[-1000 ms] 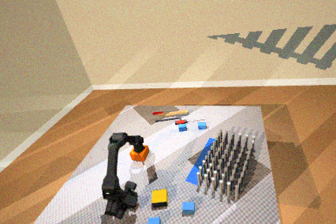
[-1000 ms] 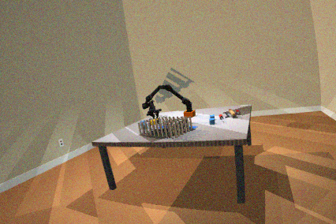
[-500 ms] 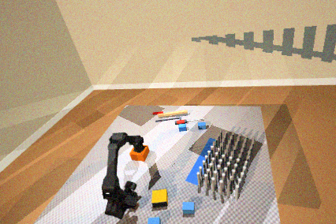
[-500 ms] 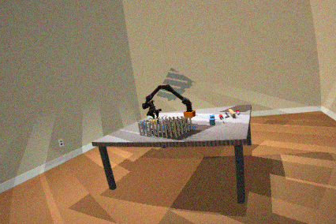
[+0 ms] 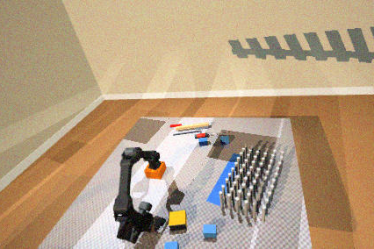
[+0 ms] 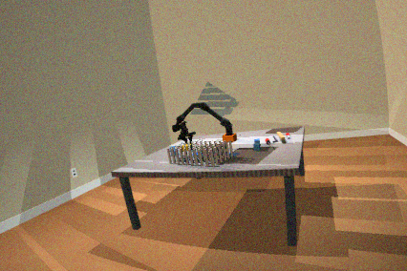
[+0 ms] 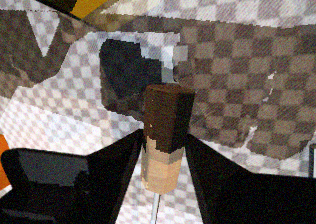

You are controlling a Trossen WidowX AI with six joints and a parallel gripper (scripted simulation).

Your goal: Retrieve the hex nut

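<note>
Right now my gripper tip is 110 mm past the wooden-handled rod and 10 mm to the left of it. From my gripper tip the other things lie so: yellow block (140 mm ahead, 90 mm to the left, 10 mm above); blue taped strip (280 mm ahead, 450 mm to the left, 10 mm below).
</note>
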